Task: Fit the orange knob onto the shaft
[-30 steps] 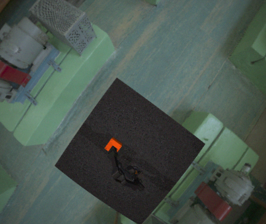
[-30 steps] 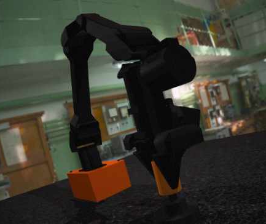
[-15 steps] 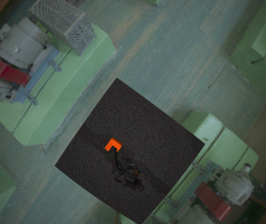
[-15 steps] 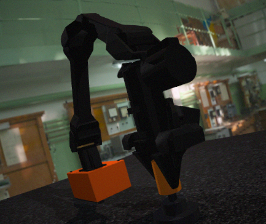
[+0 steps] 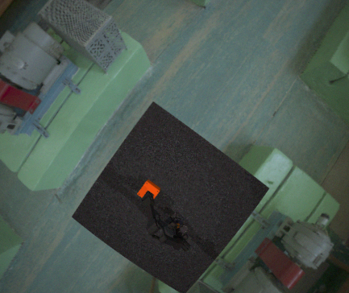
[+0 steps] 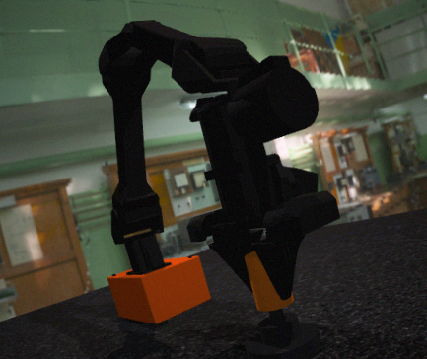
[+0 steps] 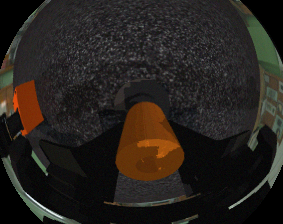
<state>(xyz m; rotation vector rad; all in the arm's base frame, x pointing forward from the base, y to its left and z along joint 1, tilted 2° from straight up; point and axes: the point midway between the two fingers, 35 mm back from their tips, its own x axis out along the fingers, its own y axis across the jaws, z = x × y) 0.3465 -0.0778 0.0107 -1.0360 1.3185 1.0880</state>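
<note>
The orange knob lies 2 cm above my gripper tip. Also, from my gripper tip: dark shaft pedestal (4 cm below).
</note>
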